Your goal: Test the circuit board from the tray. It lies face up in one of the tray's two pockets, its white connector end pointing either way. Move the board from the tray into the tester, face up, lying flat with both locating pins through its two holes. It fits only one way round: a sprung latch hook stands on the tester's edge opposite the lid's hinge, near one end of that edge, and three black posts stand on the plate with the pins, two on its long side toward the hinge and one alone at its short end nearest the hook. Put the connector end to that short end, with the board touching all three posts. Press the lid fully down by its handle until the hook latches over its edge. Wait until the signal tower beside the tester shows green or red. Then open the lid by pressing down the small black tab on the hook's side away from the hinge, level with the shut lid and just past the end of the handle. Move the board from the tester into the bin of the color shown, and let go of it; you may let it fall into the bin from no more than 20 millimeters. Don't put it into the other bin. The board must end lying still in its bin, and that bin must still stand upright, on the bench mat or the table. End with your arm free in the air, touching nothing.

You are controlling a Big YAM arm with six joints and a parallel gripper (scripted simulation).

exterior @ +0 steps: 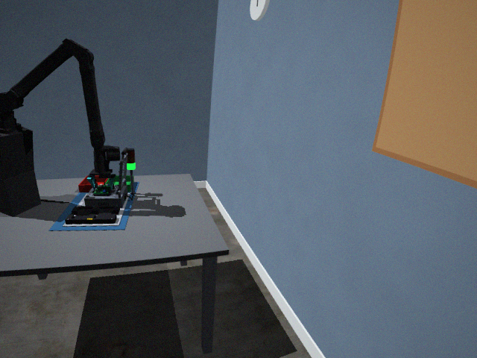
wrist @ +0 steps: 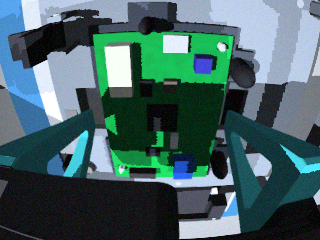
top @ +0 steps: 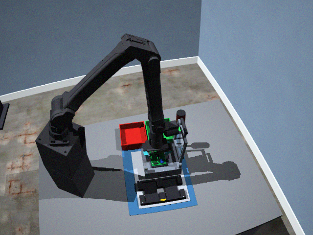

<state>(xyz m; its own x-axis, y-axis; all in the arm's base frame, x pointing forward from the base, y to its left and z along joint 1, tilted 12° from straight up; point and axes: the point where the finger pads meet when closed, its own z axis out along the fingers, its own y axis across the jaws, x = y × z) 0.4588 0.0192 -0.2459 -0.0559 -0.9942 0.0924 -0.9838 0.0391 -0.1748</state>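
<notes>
My gripper is now right at the green circuit board. The rest, counted from my hand: black latch hook: 6 cm behind, 6 cm to the left, 1 cm above; then clear lid: 11 cm ahead, 1 cm to the right, 11 cm above; then green bin: 6 cm ahead, 20 cm to the left, 6 cm below.
</notes>
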